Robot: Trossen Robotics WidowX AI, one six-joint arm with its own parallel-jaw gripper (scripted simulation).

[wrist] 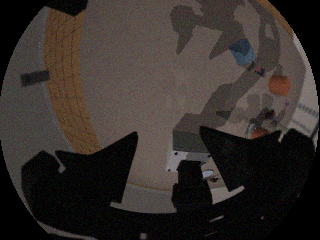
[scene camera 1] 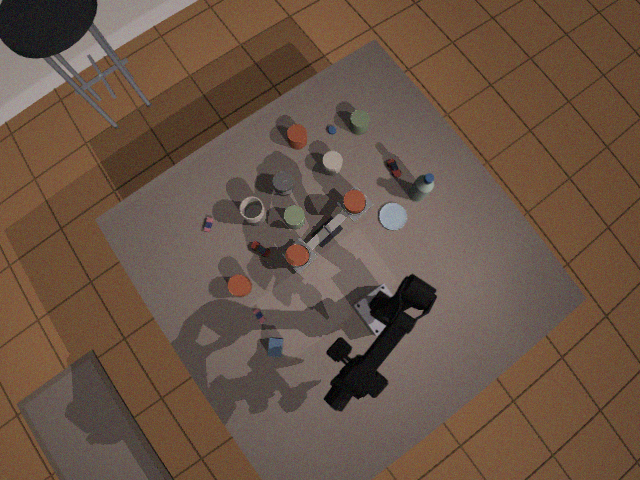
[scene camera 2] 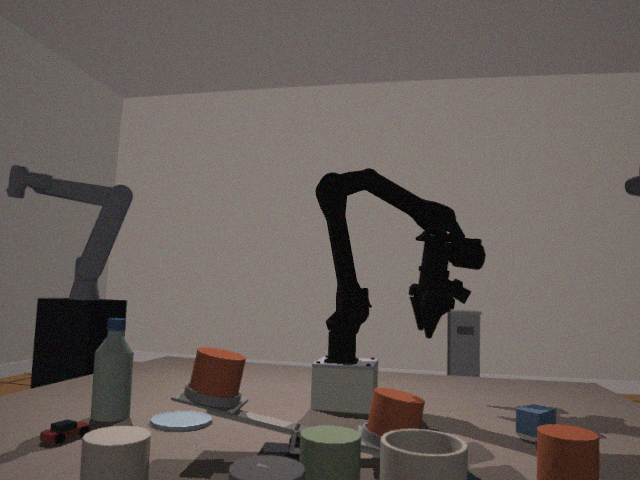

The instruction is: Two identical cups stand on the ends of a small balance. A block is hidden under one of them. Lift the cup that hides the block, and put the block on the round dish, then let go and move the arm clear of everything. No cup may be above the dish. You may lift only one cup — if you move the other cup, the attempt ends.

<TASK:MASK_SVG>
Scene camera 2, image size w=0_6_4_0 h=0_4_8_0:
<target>my gripper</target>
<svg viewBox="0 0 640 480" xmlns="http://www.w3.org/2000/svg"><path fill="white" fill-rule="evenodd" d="M422 262L422 266L419 266L419 271L421 271L419 284L410 286L409 295L414 295L410 299L417 321L417 329L423 330L424 327L425 337L431 338L441 316L454 310L455 300L453 298L465 304L471 291L463 288L463 282L457 279L453 281L448 280L449 271L447 271L447 266Z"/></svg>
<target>bottle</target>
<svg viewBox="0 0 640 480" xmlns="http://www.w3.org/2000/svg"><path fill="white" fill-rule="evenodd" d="M122 318L107 319L108 336L94 353L91 418L96 421L116 422L130 416L134 351L124 337L126 319Z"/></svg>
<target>orange cup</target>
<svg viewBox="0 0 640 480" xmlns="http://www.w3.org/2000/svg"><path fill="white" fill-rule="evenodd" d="M198 348L189 387L196 392L210 396L237 396L241 386L246 358L230 350L211 347Z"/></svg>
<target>orange cup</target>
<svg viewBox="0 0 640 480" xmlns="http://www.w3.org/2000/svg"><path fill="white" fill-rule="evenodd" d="M375 389L366 426L369 432L382 436L384 433L400 429L420 429L425 405L424 399L412 393L394 389Z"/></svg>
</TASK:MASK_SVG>
